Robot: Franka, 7 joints.
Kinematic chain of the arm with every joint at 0, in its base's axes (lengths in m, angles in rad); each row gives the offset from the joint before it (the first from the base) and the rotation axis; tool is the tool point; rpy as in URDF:
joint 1: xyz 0 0 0.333 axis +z
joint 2: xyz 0 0 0 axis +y
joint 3: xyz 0 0 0.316 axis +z
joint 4: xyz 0.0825 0 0 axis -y
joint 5: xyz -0.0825 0 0.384 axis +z
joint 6: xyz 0 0 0 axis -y
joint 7: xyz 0.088 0 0 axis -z
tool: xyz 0 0 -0.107 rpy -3.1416 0 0
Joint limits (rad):
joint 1: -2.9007..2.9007
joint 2: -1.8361..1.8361
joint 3: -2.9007..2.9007
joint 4: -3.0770..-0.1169
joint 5: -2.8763..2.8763
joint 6: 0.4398..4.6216
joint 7: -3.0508..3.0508
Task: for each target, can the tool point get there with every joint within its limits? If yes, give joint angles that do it. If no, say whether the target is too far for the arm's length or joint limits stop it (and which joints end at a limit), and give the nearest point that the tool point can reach.
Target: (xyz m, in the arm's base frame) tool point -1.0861 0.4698 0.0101
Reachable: no: too far | nearest point -0.7596 0.3286 0.1072 | short by 0.369 m
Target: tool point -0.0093 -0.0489 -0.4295
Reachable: no: joint limits stop it (at a limit: joint 2) | nearest point -0.0169 -0.0890 -0.3246 | short by 0.113 m
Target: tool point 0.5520 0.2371 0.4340
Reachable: yes | joints 2.4486 -0.3864 -1.9356 -1.8498 -0.1603 1.9886 -2.2446
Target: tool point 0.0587 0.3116 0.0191
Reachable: yes | joints 2.2155 0.8796 -0.7371 -2.6444 -0.9172 3.2775 -0.0903
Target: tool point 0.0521 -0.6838 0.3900
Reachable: yes | joints -0.7805 1.1682 -1.5256 -1.4292 1.9111 0.9634 -2.5106
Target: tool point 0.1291 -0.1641 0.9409
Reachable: yes | joints -1.3594 -0.9013 0.0746 -1.9623 2.2070 2.0146 -1.8198
